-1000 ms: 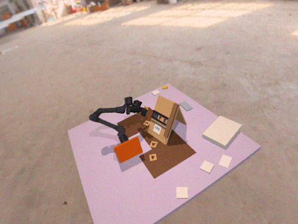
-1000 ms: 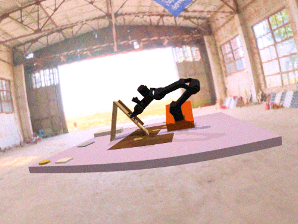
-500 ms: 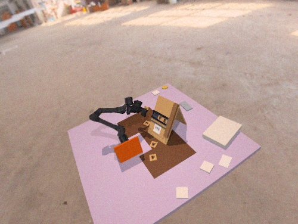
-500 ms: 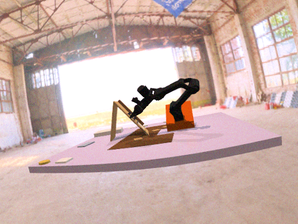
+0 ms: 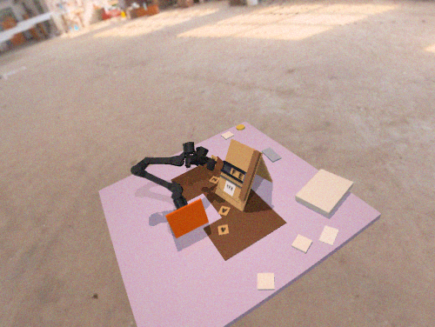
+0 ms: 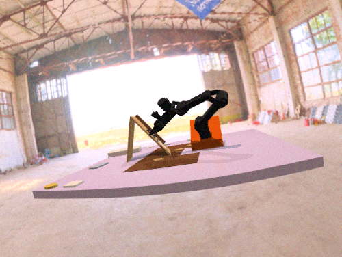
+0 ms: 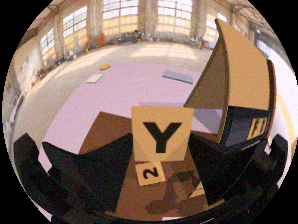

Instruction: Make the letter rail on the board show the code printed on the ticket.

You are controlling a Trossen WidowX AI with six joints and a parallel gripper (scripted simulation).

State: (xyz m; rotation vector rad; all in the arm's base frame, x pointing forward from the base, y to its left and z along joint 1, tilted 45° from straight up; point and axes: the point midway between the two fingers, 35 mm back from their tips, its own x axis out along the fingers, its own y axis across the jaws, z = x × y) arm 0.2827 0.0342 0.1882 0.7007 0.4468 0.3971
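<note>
My gripper tip is now 10 mm past the white ticket, 190 mm to the left of it and 90 mm above it. Round my gripper tip: cream slab (410 mm ahead, 530 mm to the right, 140 mm below); then brown mat (110 mm behind, 170 mm to the right, 160 mm below); then grey plate (410 mm ahead, 40 mm to the right, 150 mm below).
</note>
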